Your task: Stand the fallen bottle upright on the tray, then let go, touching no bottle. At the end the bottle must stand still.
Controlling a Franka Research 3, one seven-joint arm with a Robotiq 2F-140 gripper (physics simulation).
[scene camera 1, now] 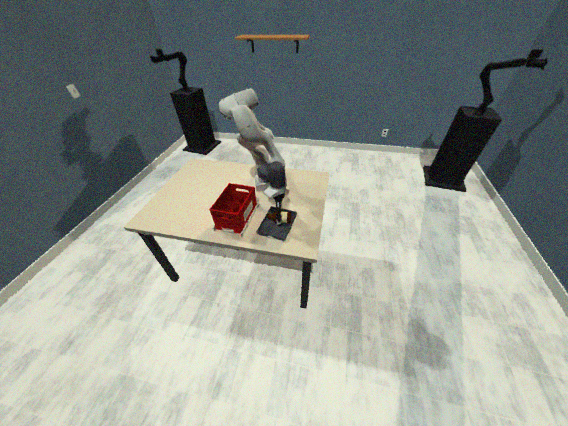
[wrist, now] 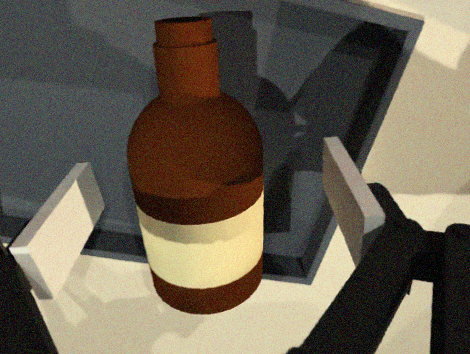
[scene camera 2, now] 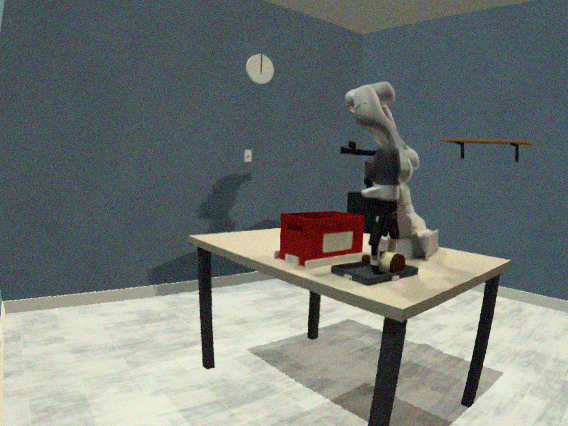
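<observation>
A brown bottle with a cream label lies on its side on the dark tray. In the wrist view its neck points to the top and its base end reaches over the tray's near rim. My gripper is open, low over the tray and pointing down. Its two pale pads stand on either side of the bottle, with a gap on each side in the wrist view. In scene camera 2 the near finger hides part of the bottle between neck and label.
A red crate with a pale label stands on the table, beside the tray. The table's front edge runs close to the tray. Two black pedestals with small black arms stand on the floor by the walls.
</observation>
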